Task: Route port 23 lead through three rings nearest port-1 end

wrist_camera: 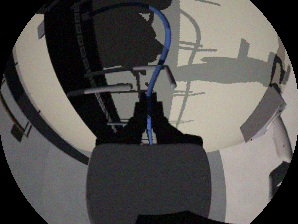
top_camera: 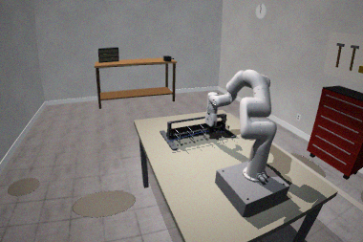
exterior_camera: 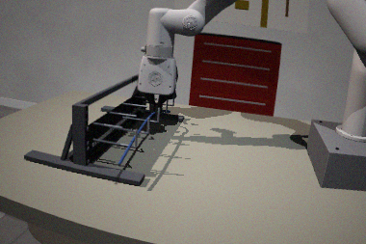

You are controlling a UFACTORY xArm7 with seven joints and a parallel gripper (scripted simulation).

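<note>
The rack lies 9 cm ahead of my hand, 5 cm to the left of it and 1 cm below it.
</note>
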